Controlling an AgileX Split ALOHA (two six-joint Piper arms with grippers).
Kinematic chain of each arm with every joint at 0, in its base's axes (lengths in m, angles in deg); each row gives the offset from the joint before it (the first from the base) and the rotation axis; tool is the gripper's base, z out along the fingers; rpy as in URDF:
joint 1: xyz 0 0 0.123 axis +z
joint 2: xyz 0 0 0 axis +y
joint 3: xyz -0.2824 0 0.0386 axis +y
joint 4: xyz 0.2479 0 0.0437 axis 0.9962 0 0.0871
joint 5: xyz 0 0 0 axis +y
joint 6: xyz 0.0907 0 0.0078 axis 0.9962 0 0.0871
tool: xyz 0 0 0 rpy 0 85 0
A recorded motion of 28 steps. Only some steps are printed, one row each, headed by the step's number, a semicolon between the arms.
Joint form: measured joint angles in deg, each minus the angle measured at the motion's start. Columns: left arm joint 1, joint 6, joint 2, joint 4, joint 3, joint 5; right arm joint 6, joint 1, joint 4, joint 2, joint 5, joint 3.
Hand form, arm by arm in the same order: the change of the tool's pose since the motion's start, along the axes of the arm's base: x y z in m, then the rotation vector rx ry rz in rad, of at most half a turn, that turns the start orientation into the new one. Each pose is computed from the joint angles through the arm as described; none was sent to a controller.
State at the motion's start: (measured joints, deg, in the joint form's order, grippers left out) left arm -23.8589 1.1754 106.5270 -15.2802 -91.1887 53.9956; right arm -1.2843 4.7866 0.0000 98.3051 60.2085 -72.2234
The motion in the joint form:
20: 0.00 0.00 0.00 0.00 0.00 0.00; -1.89 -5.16 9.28 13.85 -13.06 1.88
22: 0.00 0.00 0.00 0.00 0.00 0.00; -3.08 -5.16 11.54 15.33 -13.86 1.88
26: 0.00 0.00 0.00 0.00 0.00 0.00; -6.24 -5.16 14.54 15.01 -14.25 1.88
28: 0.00 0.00 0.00 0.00 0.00 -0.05; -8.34 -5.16 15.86 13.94 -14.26 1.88
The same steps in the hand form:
20: 0.0000 0.0000 0.0000 0.0000 0.0000 0.0000; 0.0328 -0.0195 -0.0897 0.1259 0.0495 -0.1513
22: 0.0000 0.0000 0.0000 0.0000 0.0000 0.0000; 0.0349 -0.0171 -0.0987 0.1529 0.0604 -0.1568
26: 0.0000 0.0000 0.0000 0.0000 0.0000 0.0000; 0.0359 -0.0139 -0.0959 0.1878 0.0433 -0.1336
28: 0.0001 0.0000 0.0000 -0.0003 -0.0008 0.0002; 0.0358 -0.0124 -0.0887 0.2022 0.0205 -0.1094

